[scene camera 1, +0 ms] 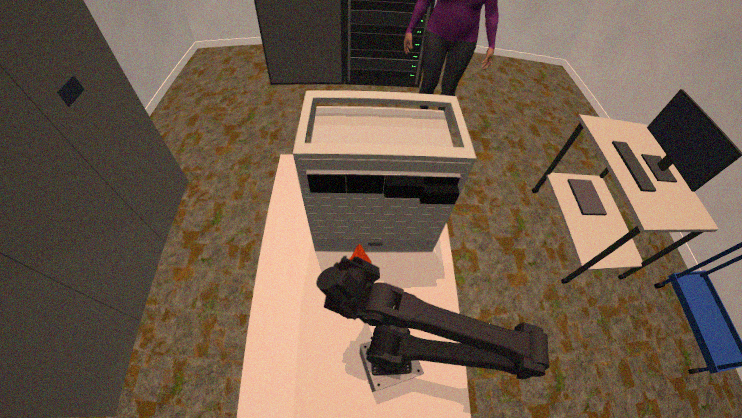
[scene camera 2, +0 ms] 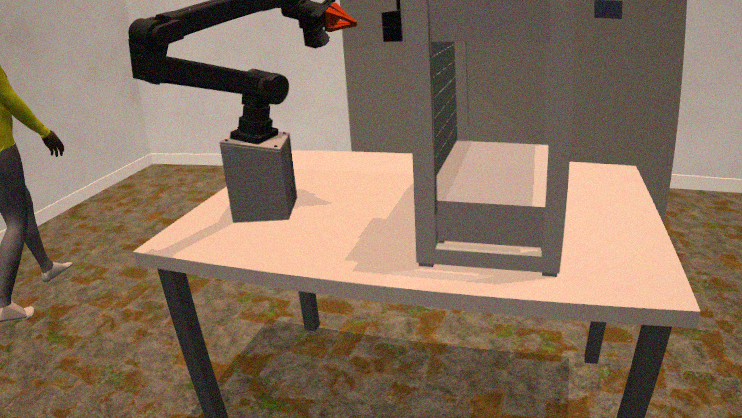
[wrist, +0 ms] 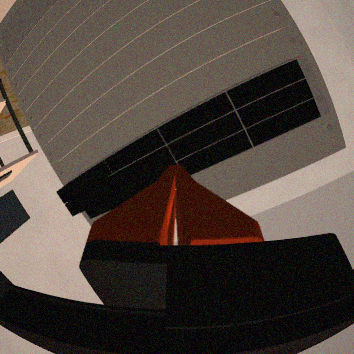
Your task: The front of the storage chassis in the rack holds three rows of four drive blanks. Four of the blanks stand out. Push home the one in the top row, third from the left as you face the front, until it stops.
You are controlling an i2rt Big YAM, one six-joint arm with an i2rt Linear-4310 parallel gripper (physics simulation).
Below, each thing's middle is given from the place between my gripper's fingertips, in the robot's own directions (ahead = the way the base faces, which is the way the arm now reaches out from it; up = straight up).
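From where my hand is, the rack (scene camera 2: 511, 194) sits 17 cm below it, 32 cm ahead of it and 7 cm to the right of it.
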